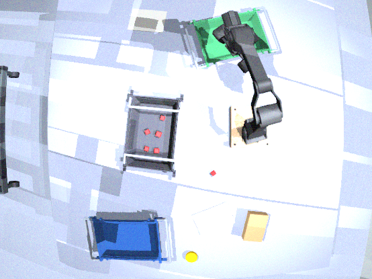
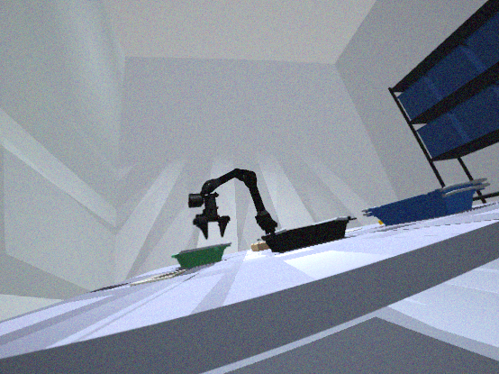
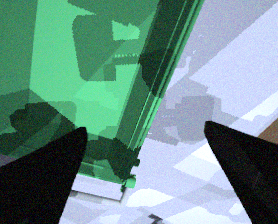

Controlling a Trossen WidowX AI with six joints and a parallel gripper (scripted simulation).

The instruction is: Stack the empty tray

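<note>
Right now the green tray is 80 mm to the right of my gripper tip and 50 mm below it. Also, from my gripper tip: yellow disc (90 mm ahead, 830 mm to the left, 90 mm below); then red block (40 mm ahead, 450 mm to the left, 90 mm below); then tan box (160 mm behind, 670 mm to the left, 70 mm below).
</note>
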